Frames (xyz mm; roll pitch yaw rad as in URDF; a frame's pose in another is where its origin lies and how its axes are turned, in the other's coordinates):
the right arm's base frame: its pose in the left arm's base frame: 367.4 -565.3 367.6 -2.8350 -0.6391 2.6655
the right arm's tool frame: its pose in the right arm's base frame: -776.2 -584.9 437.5 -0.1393 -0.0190 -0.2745
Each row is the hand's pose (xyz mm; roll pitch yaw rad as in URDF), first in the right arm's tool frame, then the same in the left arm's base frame.
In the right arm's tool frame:
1: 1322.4 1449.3 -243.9 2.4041 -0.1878 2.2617
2: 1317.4 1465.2 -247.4 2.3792 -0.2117 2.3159
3: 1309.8 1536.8 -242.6 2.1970 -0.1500 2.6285
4: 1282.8 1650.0 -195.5 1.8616 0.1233 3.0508
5: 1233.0 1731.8 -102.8 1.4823 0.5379 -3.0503
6: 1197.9 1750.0 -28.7 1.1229 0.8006 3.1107
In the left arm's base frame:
1: -164.7 135.0 782.2 -0.1100 0.5338 0.9638
2: -156.1 149.7 782.4 -0.1424 0.5842 0.9294
3: -141.7 220.1 776.5 -0.4889 0.6906 0.5612
4: -131.6 335.1 727.1 -1.1702 0.5452 -0.0325
5: -136.8 422.7 626.8 -1.6795 0.1386 -0.2346
6: -152.1 446.6 547.7 -1.9618 -0.1256 -0.1436

